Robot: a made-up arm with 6 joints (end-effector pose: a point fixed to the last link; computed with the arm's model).
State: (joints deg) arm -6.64 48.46 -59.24 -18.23 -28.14 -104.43
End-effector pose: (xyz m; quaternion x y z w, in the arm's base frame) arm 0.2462 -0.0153 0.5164 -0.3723 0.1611 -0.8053 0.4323
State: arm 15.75 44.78 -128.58 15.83 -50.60 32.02
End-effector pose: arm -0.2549 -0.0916 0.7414 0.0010 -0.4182 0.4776 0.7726
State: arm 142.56 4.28 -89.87 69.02 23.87 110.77
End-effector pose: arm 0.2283 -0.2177 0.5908 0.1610 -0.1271 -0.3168 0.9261
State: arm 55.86 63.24 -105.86 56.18 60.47 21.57
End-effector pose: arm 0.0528 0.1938 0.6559 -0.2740 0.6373 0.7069 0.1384
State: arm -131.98 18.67 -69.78 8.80 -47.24 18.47
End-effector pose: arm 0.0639 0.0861 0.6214 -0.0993 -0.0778 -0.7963 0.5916
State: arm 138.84 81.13 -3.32 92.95 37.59 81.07
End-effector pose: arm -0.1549 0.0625 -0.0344 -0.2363 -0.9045 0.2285 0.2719
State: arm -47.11 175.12 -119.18 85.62 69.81 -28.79
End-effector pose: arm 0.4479 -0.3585 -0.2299 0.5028 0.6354 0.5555 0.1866
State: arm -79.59 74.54 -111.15 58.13 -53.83 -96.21
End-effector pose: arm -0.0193 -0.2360 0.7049 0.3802 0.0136 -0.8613 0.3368
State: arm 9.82 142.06 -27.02 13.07 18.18 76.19
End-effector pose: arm 0.1026 0.0242 -0.2002 -0.6091 -0.7234 0.2232 0.2366
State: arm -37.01 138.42 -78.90 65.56 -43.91 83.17
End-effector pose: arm 0.4009 -0.3732 -0.0755 0.8300 -0.1454 0.1739 0.5096
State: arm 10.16 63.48 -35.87 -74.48 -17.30 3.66
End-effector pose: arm 0.3293 0.0851 0.2210 -0.5807 0.5564 -0.1898 0.5632
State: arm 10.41 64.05 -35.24 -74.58 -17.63 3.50
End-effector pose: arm 0.3285 0.0869 0.2131 -0.5869 0.5577 -0.1829 0.5577
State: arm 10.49 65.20 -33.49 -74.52 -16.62 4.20
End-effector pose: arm 0.3266 0.0856 0.1927 -0.5886 0.5787 -0.1725 0.5376
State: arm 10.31 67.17 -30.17 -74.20 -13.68 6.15
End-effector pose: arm 0.3206 0.0790 0.1556 -0.5818 0.6259 -0.1583 0.4947
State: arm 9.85 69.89 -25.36 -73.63 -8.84 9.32
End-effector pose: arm 0.3054 0.0664 0.1051 -0.5633 0.6931 -0.1440 0.4260
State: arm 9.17 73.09 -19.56 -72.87 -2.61 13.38
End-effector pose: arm 0.2771 0.0486 0.0502 -0.5323 0.7658 -0.1347 0.3347
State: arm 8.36 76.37 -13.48 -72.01 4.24 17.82
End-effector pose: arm 0.2371 0.0283 0.0017 -0.4919 0.8285 -0.1345 0.2313
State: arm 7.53 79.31 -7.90 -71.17 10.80 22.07
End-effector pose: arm 0.1926 0.0092 -0.0330 -0.4492 0.8720 -0.1432 0.1315
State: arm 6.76 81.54 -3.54 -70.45 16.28 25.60
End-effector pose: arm 0.1538 -0.0058 -0.0527 -0.4115 0.8963 -0.1572 0.0509
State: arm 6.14 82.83 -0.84 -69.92 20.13 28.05
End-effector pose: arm 0.1284 -0.0155 -0.0611 0.3838 -0.9074 0.1711 0.0006
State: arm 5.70 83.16 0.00 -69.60 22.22 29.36
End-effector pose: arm 0.1200 -0.0202 -0.0626 0.3664 -0.9123 0.1818 0.0205
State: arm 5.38 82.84 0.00 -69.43 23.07 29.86
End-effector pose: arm 0.1201 -0.0219 -0.0616 0.3570 -0.9147 0.1879 0.0223
